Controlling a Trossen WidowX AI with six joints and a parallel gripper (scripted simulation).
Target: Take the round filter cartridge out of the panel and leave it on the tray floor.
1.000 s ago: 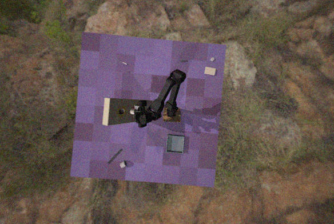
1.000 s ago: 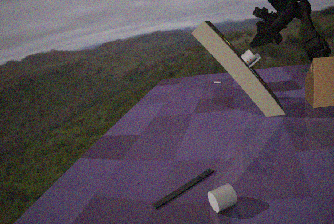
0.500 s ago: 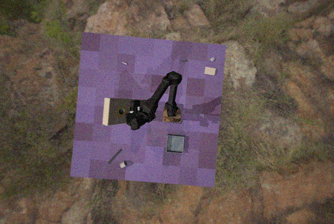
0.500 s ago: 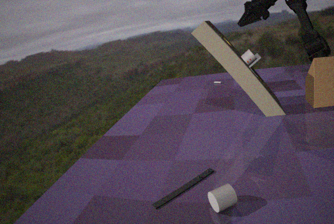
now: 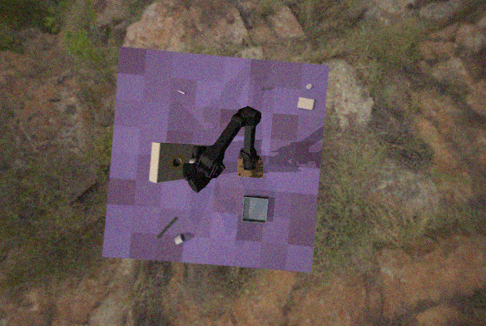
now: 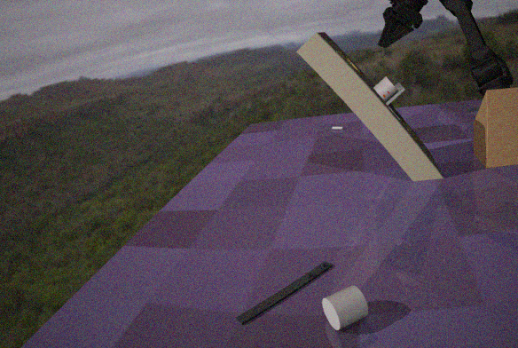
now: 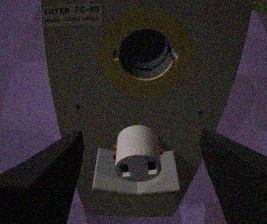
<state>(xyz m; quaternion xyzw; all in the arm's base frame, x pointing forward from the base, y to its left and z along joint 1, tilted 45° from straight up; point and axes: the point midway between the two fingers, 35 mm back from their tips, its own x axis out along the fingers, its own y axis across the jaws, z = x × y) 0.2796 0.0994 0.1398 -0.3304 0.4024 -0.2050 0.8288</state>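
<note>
My gripper tip is 100 mm above the round white filter cartridge. From my gripper tip the other things lie so: tan service panel 110 mm below, 40 mm ahead, 10 mm to the right; beige card 650 mm behind, 330 mm to the right, 290 mm below; grey tray 320 mm to the left, 310 mm behind, 280 mm below.
</note>
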